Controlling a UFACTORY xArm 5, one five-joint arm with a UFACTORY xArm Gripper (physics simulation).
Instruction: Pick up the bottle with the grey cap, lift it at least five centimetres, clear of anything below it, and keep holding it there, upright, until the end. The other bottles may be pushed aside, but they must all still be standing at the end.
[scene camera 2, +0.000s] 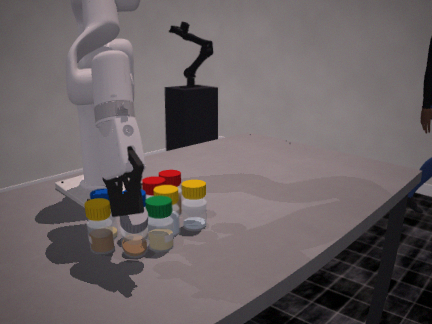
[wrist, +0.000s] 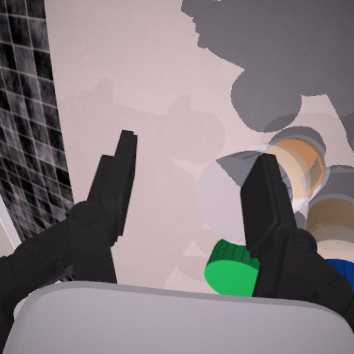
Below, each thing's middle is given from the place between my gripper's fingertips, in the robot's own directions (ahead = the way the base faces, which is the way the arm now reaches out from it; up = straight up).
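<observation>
My hand is 6 cm above the grey-capped bottle (scene camera 2: 134, 228), 3 cm to the right of it and 5 cm past it. Going by their middles, that grey-capped bottle is the nearest to my hand of the things named here. As for the green-capped bottle (scene camera 2: 160, 223), I find it 7 cm below my hand, 7 cm behind it and 10 cm to the left of it.
</observation>
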